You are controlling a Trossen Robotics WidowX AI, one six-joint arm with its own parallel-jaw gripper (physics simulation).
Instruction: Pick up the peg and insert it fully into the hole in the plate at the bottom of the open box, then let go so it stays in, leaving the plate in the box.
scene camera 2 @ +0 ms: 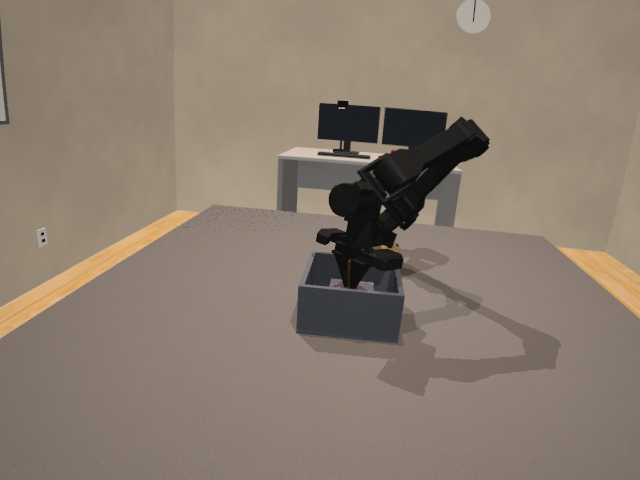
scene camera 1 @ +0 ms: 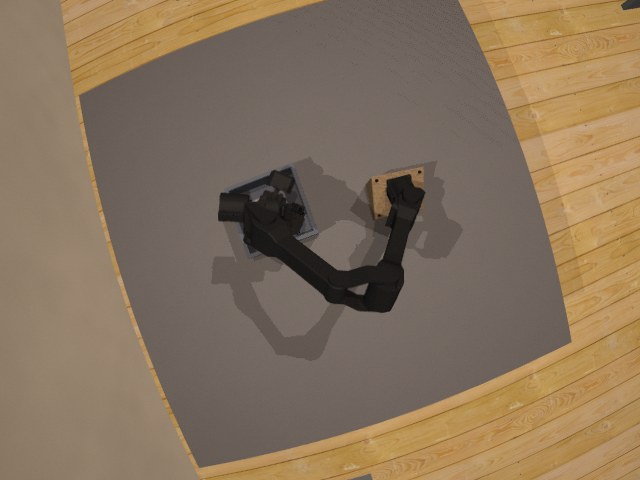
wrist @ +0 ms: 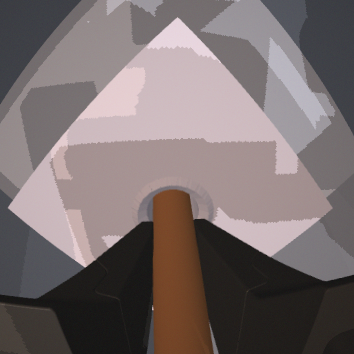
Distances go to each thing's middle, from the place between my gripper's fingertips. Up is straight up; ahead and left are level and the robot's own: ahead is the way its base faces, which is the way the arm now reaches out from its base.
The grey box point(scene camera 2: 376, 315) is 1 cm below my hand and 1 cm behind it. Also, from my hand: pale plate point(wrist: 174, 117) (3 cm below, 1 cm behind).
